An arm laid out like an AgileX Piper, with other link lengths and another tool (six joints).
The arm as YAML. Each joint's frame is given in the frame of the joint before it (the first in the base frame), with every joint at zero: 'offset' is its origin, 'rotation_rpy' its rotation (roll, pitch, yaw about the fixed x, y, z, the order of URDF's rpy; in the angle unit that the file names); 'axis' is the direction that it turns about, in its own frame. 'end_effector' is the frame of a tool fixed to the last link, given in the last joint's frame.
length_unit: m
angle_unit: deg
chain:
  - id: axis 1
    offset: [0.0, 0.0, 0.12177]
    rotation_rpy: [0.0, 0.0, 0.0]
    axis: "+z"
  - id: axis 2
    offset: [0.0, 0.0, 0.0]
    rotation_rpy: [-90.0, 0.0, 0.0]
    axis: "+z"
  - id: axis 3
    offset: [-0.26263, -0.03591, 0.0]
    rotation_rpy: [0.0, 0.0, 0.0]
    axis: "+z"
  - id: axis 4
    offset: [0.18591, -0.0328, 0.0]
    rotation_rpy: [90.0, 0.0, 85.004]
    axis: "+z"
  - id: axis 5
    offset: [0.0, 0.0, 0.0]
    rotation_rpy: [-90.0, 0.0, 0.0]
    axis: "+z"
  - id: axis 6
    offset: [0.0, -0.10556, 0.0]
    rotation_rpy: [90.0, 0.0, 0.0]
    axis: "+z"
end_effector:
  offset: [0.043, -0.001, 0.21]
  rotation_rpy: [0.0, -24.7, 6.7]
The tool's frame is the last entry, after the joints.
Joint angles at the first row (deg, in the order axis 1, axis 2, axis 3, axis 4, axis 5, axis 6):
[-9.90 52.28 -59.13 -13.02 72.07 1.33]
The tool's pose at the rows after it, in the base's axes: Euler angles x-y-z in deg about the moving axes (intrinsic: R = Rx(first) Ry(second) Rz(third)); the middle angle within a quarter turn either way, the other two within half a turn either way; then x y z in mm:
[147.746 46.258 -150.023 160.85 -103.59 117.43]
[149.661 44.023 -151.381 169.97 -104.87 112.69]
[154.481 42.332 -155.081 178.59 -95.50 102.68]
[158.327 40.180 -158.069 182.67 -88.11 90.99]
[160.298 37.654 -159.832 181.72 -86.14 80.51]
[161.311 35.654 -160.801 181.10 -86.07 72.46]
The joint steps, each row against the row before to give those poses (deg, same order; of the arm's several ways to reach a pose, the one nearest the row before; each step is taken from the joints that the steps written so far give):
[-1.22 5.25 -2.76 0.00 -0.10 0.00]
[-0.80 4.85 -2.27 0.63 -0.11 -0.39]
[-0.09 4.46 -1.47 2.31 -0.12 -1.60]
[0.00 3.80 -0.51 1.66 -0.27 -1.18]
[0.00 3.01 0.00 0.37 -0.10 -0.41]
[0.00 2.41 0.00 -0.01 -0.24 -0.05]

